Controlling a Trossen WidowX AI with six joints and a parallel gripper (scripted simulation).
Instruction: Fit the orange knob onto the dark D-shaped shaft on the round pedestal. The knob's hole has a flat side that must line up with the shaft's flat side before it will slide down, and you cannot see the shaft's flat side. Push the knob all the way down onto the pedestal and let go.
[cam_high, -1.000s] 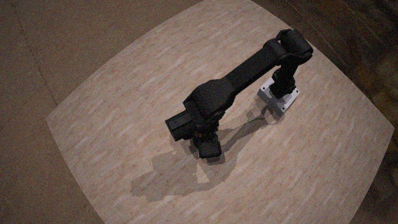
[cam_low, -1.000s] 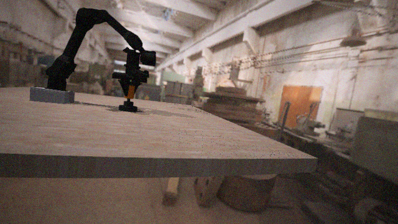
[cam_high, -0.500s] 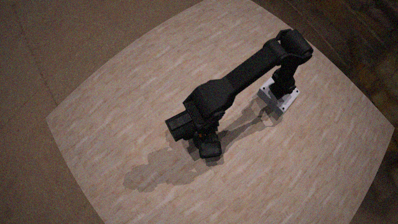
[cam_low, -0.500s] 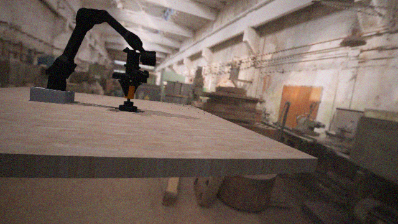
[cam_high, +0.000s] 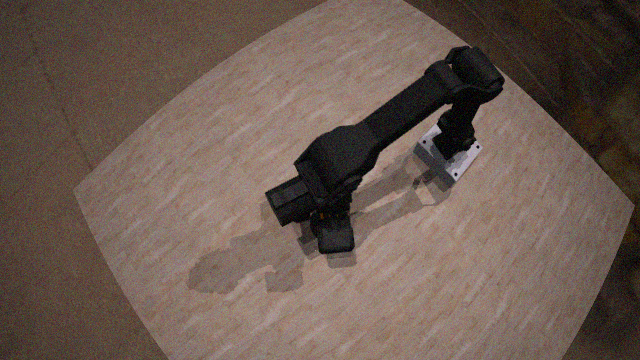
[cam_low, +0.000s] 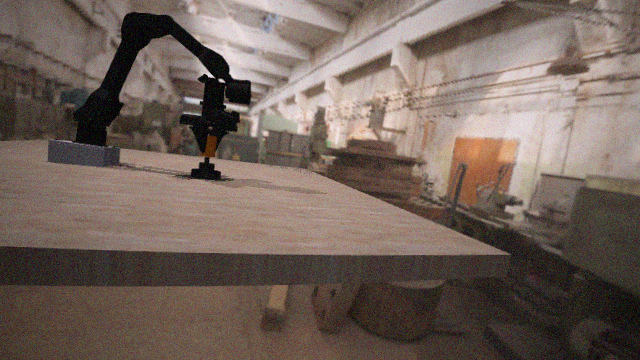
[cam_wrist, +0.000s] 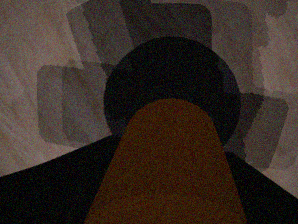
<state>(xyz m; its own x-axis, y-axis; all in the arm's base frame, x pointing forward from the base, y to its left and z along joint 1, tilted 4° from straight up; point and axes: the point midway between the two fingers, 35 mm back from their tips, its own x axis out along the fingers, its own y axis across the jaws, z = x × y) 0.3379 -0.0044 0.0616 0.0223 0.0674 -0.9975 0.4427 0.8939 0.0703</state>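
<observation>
The orange knob lies 20 mm above my gripper tip. Also, from my gripper tip: dark pedestal (40 mm below).
</observation>
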